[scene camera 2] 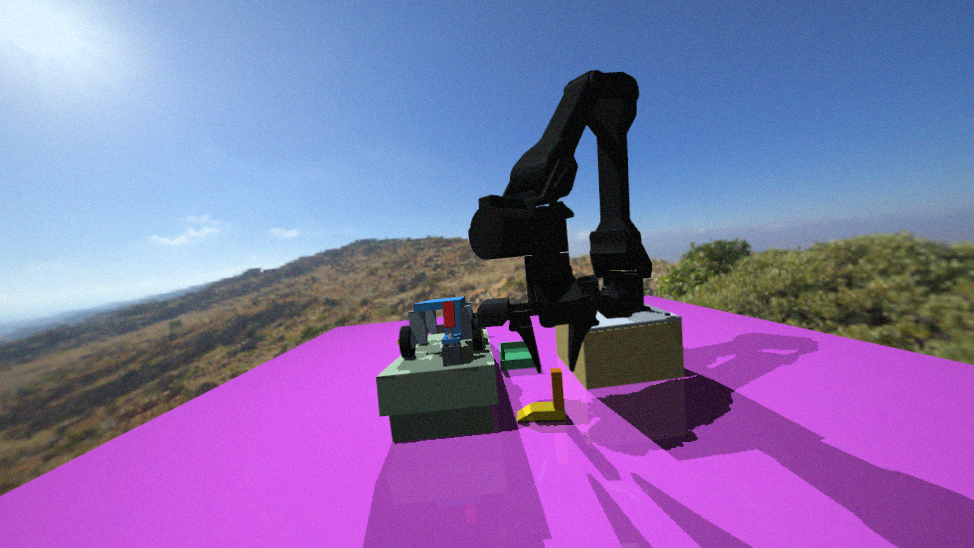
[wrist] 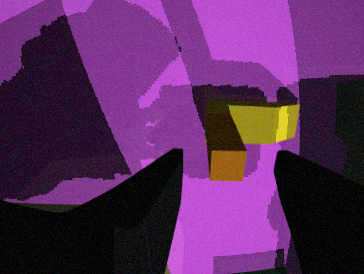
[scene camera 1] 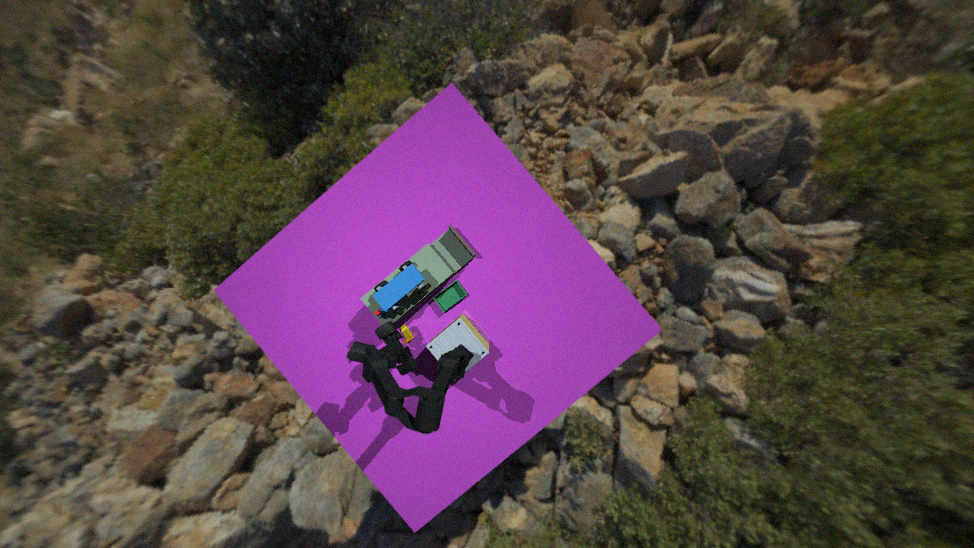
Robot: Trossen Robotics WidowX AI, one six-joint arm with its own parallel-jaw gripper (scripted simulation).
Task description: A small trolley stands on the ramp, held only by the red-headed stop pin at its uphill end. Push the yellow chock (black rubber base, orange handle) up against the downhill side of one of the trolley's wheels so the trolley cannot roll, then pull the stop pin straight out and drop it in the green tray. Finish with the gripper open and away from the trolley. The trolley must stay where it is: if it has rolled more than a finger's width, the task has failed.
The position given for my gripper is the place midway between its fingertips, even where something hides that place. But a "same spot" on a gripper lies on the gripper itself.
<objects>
my gripper: scene camera 2; wrist 230, 160; scene camera 1
same spot on my gripper: [scene camera 1: 387, 332] = [scene camera 2: 501, 299]
</objects>
